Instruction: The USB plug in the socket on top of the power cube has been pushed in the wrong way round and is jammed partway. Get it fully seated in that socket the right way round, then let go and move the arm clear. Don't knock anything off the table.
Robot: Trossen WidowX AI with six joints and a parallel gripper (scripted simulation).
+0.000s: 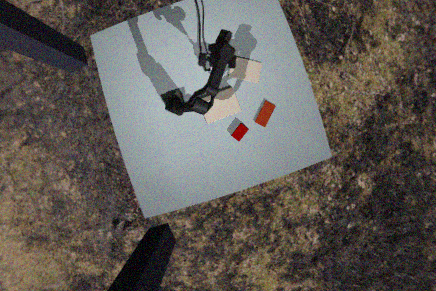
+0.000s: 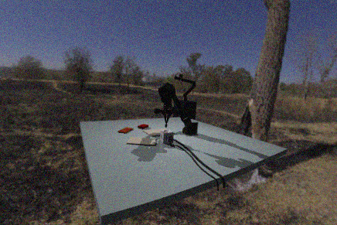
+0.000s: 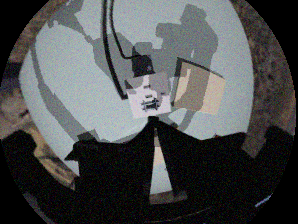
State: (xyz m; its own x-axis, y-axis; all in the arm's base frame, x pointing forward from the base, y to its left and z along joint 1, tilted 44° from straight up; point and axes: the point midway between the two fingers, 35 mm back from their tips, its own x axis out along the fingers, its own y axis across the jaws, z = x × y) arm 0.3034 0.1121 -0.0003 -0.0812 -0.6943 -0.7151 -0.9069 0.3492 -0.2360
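Now: gripper tip 20 mm above the dark USB plug. From my gripper tip the other things lie so: orange block (190 mm ahead, 340 mm to the right, 130 mm below); red block (390 mm to the right, 120 mm below).
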